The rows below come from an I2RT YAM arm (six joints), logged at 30 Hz.
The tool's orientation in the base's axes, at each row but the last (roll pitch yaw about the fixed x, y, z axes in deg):
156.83, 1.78, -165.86
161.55, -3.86, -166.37
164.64, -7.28, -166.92
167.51, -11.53, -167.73
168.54, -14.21, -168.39
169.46, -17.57, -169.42
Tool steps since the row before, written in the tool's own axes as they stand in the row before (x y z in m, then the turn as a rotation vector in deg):
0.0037, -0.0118, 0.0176, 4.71, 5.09, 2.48
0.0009, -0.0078, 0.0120, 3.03, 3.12, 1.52
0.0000, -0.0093, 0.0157, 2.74, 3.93, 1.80
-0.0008, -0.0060, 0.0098, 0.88, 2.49, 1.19
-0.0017, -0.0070, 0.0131, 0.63, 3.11, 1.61
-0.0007, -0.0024, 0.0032, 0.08, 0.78, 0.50
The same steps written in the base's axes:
-0.0020, -0.0045, -0.0209, -5.94, 4.34, -0.42
-0.0009, -0.0039, -0.0138, -3.78, 2.62, -0.25
-0.0011, -0.0052, -0.0175, -3.70, 3.52, -0.34
-0.0006, -0.0039, -0.0108, -1.54, 2.42, -0.43
-0.0010, -0.0045, -0.0142, -1.51, 3.13, -0.78
-0.0001, -0.0018, -0.0036, -0.34, 0.81, -0.31

